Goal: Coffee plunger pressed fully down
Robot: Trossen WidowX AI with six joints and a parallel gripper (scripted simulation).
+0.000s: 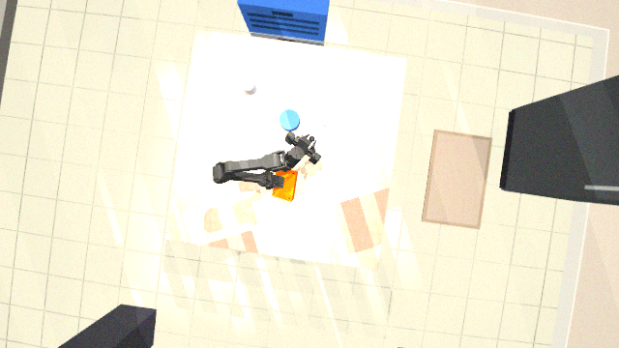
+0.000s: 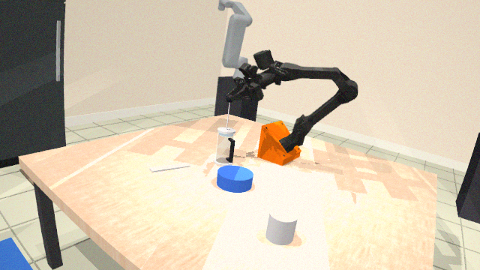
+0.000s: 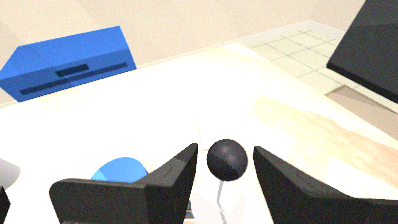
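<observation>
Right now the coffee press is 130 mm below my gripper tip and 20 mm to the left of it. Round my gripper tip: blue disc 230 mm below, 150 mm to the left, 130 mm ahead.
</observation>
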